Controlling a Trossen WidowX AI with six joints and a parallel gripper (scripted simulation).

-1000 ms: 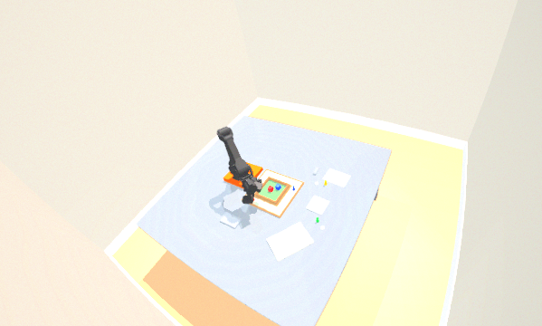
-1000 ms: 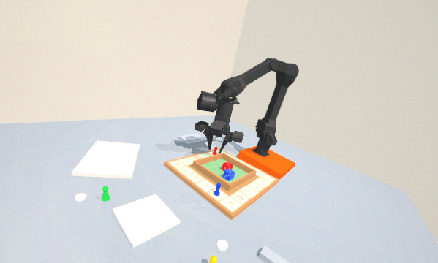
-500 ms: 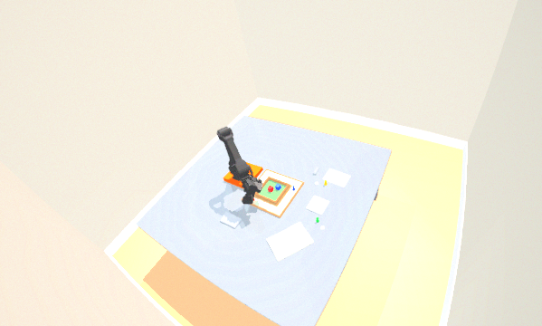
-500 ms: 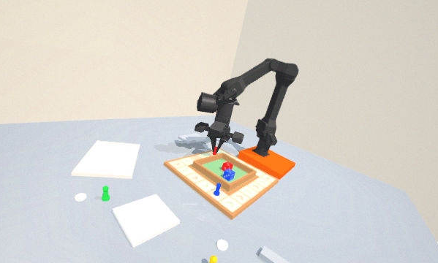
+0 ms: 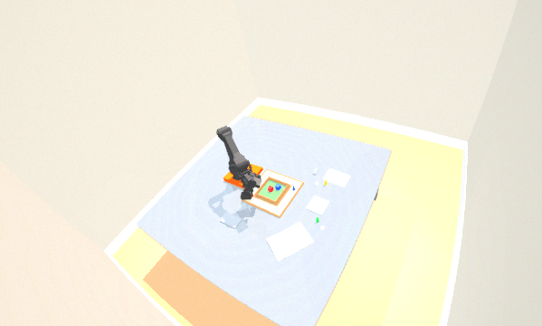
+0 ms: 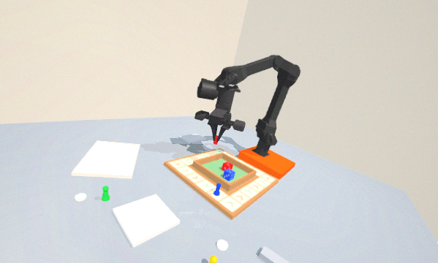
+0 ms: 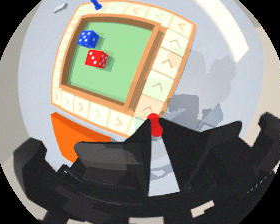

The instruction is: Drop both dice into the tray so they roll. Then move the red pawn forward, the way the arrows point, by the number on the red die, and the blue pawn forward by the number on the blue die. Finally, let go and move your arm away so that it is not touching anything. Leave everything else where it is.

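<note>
The blue pawn is 180 mm ahead of my gripper tip, 180 mm to the left of it and 40 mm below it. The rest, counted from my gripper tip: red pawn: 10 mm above; then green pawn: 410 mm ahead, 40 mm to the left, 50 mm below; then yellow pawn: 330 mm ahead, 300 mm to the left, 50 mm below.
</note>
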